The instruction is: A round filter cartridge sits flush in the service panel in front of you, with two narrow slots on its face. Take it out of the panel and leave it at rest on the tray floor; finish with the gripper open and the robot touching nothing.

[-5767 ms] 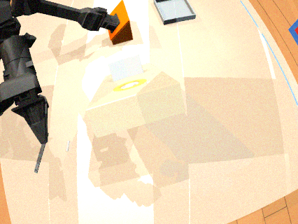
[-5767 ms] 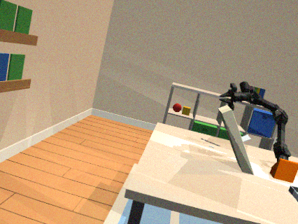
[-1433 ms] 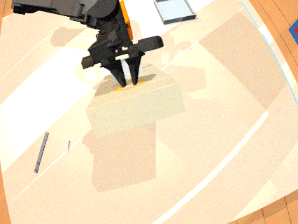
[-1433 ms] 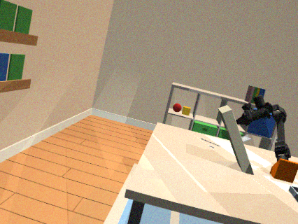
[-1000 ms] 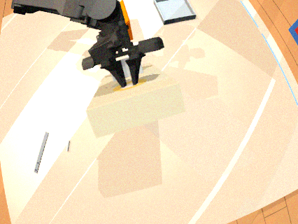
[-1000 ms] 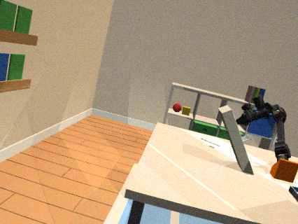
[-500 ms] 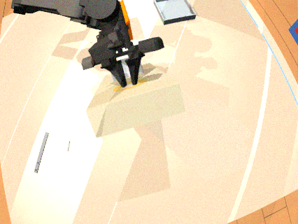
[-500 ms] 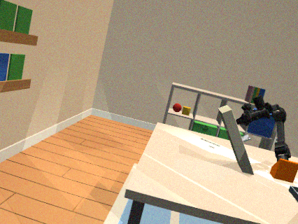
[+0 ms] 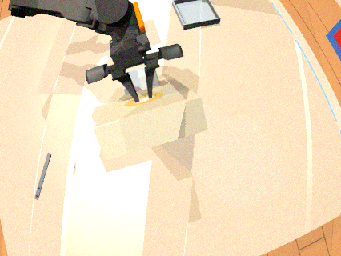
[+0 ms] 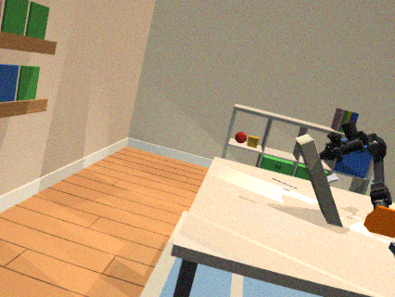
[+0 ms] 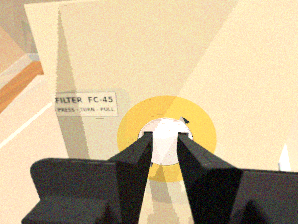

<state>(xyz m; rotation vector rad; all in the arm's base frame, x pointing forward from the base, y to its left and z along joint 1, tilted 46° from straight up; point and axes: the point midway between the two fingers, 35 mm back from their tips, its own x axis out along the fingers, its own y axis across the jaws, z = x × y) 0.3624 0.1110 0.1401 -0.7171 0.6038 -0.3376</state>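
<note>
My gripper tip is 1 cm short of the round filter cartridge and 1 cm above it. Also, from my gripper tip: small pin 2 cm ahead, 29 cm to the right, 25 cm below; then blue-grey tray 42 cm behind, 31 cm to the left, 25 cm below; then service panel 4 cm behind, 8 cm below.
</note>
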